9 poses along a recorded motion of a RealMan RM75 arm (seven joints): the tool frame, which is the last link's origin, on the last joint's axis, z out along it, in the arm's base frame.
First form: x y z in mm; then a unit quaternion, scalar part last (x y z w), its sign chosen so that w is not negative.
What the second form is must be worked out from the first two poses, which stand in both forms.
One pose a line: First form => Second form
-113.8 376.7 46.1 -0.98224 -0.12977 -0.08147 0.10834 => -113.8 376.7 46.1 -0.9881 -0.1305 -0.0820 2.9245
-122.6 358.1 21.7 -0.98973 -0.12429 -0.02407 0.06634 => -122.6 358.1 21.7 -0.9919 -0.1246 -0.0241 3.0088
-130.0 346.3 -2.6 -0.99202 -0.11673 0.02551 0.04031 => -130.0 346.3 -2.6 -0.9928 -0.1168 0.0255 3.0610
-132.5 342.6 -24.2 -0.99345 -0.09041 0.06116 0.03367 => -132.5 342.6 -24.2 -0.9940 -0.0905 0.0612 3.0742
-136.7 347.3 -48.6 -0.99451 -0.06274 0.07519 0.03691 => -136.7 347.3 -48.6 -0.9952 -0.0628 0.0752 3.0678
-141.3 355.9 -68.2 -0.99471 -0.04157 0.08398 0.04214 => -141.3 355.9 -68.2 -0.9956 -0.0416 0.0841 3.0573
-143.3 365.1 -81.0 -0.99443 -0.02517 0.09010 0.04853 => -143.3 365.1 -81.0 -0.9956 -0.0252 0.0902 3.0445
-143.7 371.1 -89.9 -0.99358 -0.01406 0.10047 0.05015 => -143.7 371.1 -89.9 -0.9948 -0.0141 0.1006 3.0413
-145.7 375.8 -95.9 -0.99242 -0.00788 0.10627 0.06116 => -145.7 375.8 -95.9 -0.9943 -0.0079 0.1065 3.0192
